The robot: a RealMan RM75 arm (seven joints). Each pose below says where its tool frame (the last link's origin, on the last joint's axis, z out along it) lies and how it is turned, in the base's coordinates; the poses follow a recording.
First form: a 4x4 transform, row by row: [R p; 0 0 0 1], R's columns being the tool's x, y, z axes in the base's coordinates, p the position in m. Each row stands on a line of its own.
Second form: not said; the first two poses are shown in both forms.
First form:
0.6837 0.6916 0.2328 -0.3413
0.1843 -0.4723 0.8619 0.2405
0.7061 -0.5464 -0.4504 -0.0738
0 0 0 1
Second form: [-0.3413 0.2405 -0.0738], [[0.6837 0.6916 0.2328], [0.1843 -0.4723 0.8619], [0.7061 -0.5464 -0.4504]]
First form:
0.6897 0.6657 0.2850 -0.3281
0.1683 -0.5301 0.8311 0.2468
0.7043 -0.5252 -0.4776 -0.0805
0 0 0 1
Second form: [-0.3281 0.2468 -0.0805], [[0.6897 0.6657 0.2850], [0.1683 -0.5301 0.8311], [0.7043 -0.5252 -0.4776]]
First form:
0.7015 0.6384 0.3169 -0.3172
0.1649 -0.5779 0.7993 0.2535
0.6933 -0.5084 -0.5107 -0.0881
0 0 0 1
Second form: [-0.3172 0.2535 -0.0881], [[0.7015 0.6384 0.3169], [0.1649 -0.5779 0.7993], [0.6933 -0.5084 -0.5107]]
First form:
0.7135 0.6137 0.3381 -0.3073
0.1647 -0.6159 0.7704 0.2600
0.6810 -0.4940 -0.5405 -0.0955
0 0 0 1
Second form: [-0.3073 0.2600 -0.0955], [[0.7135 0.6137 0.3381], [0.1647 -0.6159 0.7704], [0.6810 -0.4940 -0.5405]]
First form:
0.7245 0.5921 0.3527 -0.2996
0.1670 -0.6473 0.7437 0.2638
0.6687 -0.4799 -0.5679 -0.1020
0 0 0 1
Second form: [-0.2996 0.2638 -0.1020], [[0.7245 0.5921 0.3527], [0.1670 -0.6473 0.7437], [0.6687 -0.4799 -0.5679]]
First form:
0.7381 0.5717 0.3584 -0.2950
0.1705 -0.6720 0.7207 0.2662
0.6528 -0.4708 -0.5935 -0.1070
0 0 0 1
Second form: [-0.2950 0.2662 -0.1070], [[0.7381 0.5717 0.3584], [0.1705 -0.6720 0.7207], [0.6528 -0.4708 -0.5935]]
